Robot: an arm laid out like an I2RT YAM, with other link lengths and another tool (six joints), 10 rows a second.
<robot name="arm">
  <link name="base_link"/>
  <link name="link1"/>
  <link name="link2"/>
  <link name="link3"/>
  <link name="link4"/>
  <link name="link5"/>
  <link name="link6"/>
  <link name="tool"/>
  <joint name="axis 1" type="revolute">
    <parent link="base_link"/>
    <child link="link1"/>
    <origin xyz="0 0 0.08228" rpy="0 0 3.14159"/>
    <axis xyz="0 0 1"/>
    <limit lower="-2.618" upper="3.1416"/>
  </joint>
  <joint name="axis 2" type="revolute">
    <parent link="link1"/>
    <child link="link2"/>
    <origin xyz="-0.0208 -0.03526 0.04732" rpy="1.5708 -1.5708 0"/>
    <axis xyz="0 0 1"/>
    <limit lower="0" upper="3.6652"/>
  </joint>
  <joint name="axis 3" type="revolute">
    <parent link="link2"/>
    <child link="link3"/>
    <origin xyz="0 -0.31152 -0.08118" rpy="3.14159 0 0"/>
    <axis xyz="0 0 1"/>
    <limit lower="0" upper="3.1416"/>
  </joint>
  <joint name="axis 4" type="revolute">
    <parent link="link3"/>
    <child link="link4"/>
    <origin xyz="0.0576 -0.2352 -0.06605" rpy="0 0 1.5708"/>
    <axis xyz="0 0 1"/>
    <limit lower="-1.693" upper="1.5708"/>
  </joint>
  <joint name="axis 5" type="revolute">
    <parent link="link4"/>
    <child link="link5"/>
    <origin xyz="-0.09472 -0.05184 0.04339" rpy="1.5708 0 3.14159"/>
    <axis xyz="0 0 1"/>
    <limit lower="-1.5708" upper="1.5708"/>
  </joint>
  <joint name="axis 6" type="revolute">
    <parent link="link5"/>
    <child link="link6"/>
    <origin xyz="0.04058 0 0.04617" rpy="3.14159 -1.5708 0"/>
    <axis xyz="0 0 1"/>
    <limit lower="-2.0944" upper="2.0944"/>
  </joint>
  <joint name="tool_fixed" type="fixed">
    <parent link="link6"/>
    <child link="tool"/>
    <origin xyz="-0.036 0.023 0.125" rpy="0.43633 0 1.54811"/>
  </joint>
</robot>
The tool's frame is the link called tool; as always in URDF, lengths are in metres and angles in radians.
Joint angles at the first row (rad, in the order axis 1, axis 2, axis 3, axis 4, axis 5, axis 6):
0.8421 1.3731 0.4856 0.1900 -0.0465 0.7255
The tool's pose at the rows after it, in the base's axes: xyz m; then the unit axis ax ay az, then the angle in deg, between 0 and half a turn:
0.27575 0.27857 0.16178 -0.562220 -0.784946 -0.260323 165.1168
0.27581 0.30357 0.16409 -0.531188 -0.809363 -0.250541 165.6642
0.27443 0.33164 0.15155 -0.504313 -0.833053 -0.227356 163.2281
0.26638 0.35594 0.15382 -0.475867 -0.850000 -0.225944 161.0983
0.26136 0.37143 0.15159 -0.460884 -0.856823 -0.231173 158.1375
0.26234 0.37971 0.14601 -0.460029 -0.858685 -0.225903 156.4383
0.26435 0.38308 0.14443 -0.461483 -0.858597 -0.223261 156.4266
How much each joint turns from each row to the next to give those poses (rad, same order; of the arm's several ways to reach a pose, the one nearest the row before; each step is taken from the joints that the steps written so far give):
0.0010 0.0215 0.0383 -0.0229 0.0016 -0.0446
0.0288 0.0605 0.0678 -0.0168 -0.0152 -0.0534
0.0179 0.1007 0.0720 -0.0140 -0.0611 -0.0307
0.0307 0.0442 0.0496 -0.0028 -0.0452 -0.0121
0.0121 0.0417 0.0137 0.0404 -0.0520 0.0139
0.0012 0.0372 0.0230 0.0033 -0.0255 0.0121
0.0019 0.0144 0.0153 -0.0062 0.0026 0.0021

